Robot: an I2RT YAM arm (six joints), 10 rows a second.
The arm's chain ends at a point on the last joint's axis. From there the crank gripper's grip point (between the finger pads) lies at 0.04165 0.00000 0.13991 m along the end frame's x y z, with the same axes.
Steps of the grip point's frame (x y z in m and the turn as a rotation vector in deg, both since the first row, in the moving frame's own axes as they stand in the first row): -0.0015 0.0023 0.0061 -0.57 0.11 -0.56; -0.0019 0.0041 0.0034 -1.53 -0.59 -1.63; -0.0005 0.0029 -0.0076 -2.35 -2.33 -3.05; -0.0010 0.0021 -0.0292 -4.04 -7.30 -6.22; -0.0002 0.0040 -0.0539 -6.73 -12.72 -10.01; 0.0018 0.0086 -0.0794 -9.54 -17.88 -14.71; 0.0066 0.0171 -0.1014 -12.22 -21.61 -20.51; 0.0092 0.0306 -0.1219 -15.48 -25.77 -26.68; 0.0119 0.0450 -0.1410 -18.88 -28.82 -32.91
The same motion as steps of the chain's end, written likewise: -0.0018 0.0013 0.0062 -0.57 0.11 -0.56; -0.0005 0.0015 0.0030 -1.53 -0.59 -1.63; 0.0051 -0.0008 -0.0091 -2.35 -2.33 -3.05; 0.0168 -0.0044 -0.0332 -4.04 -7.30 -6.22; 0.0306 -0.0082 -0.0590 -6.73 -12.72 -10.01; 0.0445 -0.0102 -0.0843 -9.54 -17.88 -14.71; 0.0569 -0.0079 -0.1051 -12.22 -21.61 -20.51; 0.0670 -0.0028 -0.1232 -15.48 -25.77 -26.68; 0.0734 0.0030 -0.1395 -18.88 -28.82 -32.91
